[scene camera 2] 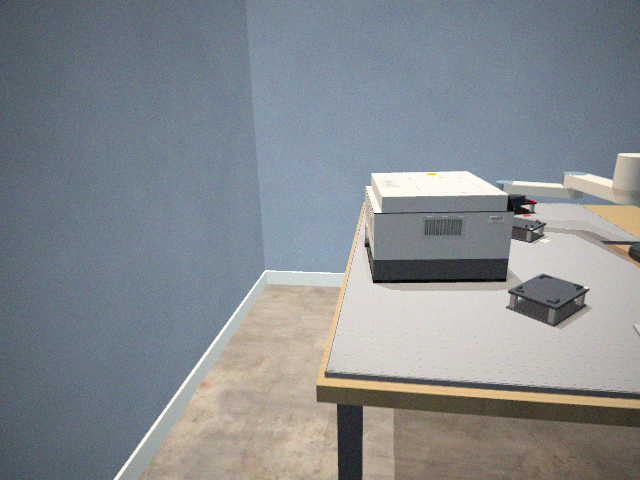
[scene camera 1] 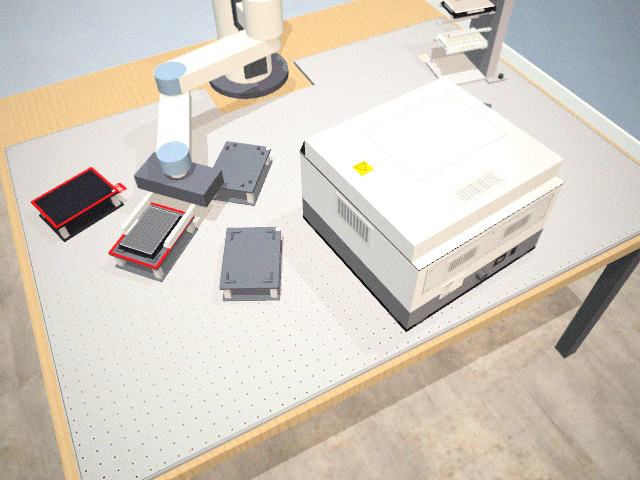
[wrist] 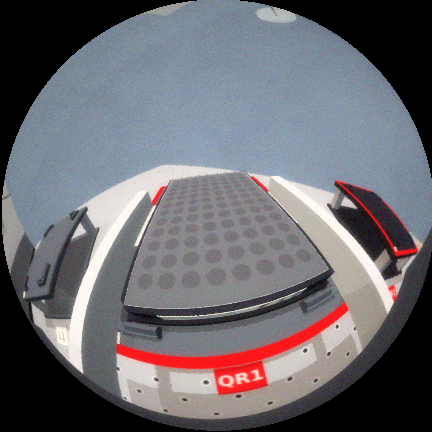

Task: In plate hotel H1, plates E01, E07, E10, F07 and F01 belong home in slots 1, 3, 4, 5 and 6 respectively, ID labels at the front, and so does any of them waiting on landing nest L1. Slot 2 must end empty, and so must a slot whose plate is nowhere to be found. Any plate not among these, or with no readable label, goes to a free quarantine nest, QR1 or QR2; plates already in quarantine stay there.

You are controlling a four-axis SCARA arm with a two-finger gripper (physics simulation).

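Places are measured from the arm's base along level axes (x ahead, y left, z up), in centimetres.
Pixels of known places: gripper, fingertip midpoint: (scene camera 1: 145,238) (wrist: 210,191); arm's base, origin of the base link: (scene camera 1: 248,74).
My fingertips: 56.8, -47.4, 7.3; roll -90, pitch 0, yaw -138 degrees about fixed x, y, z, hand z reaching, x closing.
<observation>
Ahead of a thing's pixels: the offset from my fingertips to its top centre, as dx, dy, dz. "spot": to the spot under its first point.
My gripper (scene camera 1: 146,236) (wrist: 210,191) is shut on a dark, grey-topped plate {-1.6, +1.8, +0.4} (scene camera 1: 150,229) (wrist: 215,250). The plate lies level and lined up over quarantine nest QR1 {-1.6, +1.8, -0.4} (scene camera 1: 134,259) (wrist: 200,362), low at its corner brackets; whether it touches the nest cannot be told. No readable ID shows on its visible edge. Red-rimmed nest QR2 {-21.6, -11.1, -0.6} (scene camera 1: 77,197) (wrist: 380,215) bears no visible plate. Nest L1 {+14.6, +18.7, -0.4} (scene camera 1: 251,260) (wrist: 55,260) shows a bare top. Part of hotel H1 {spot: -18.0, +109.9, +6.5} (scene camera 1: 498,41) shows, with a dark plate {-26.2, +103.4, +15.8} (scene camera 1: 467,7) and a pale plate-like thing {-26.2, +103.4, +5.2} (scene camera 1: 461,41); their labels are unreadable.
A big white instrument {+22.5, +56.1, +19.4} (scene camera 1: 429,206) (scene camera 2: 439,235) stands between the nests and the hotel. A dark nest with pegs {-13.1, +27.1, +0.0} (scene camera 1: 242,165) (scene camera 2: 527,227) is beside the gripper body. Another dark nest {-4.4, +87.4, -0.4} (scene camera 2: 547,290) stands nearer scene camera 2. The arm's base (scene camera 1: 248,80) is at the back.
</observation>
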